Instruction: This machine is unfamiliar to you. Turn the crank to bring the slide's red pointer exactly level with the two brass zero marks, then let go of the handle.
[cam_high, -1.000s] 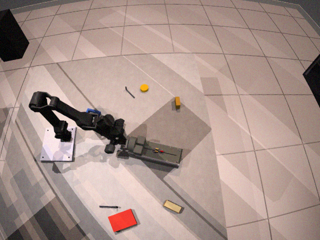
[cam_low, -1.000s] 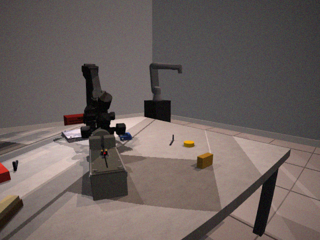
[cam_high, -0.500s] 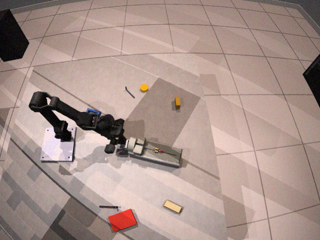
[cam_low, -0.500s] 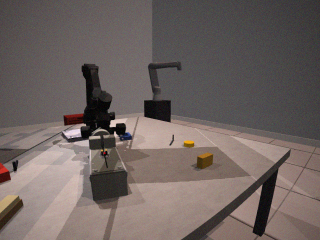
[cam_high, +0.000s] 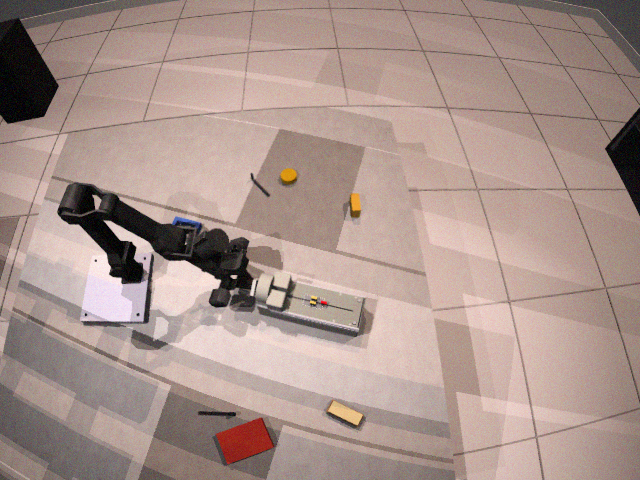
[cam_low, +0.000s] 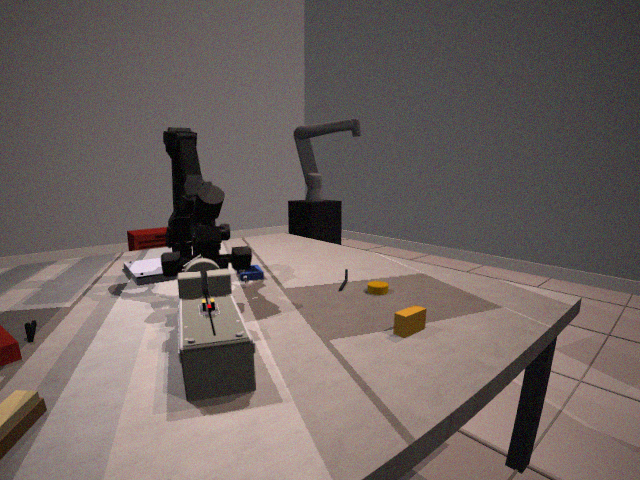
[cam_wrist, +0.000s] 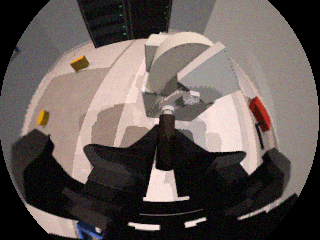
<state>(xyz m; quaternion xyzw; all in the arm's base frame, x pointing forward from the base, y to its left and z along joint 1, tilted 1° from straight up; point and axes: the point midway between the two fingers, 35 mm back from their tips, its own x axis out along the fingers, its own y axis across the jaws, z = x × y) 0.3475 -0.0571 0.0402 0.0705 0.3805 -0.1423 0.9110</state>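
My gripper tip is 2 cm below the dark crank handle, 2 cm past it and 1 cm to the right of it. Also, from my gripper tip: blue block 21 cm behind, 20 cm to the left, 3 cm below; then bent black rod 36 cm to the left, 3 cm below; then red pointer 18 cm ahead, 7 cm to the right, 4 cm above.
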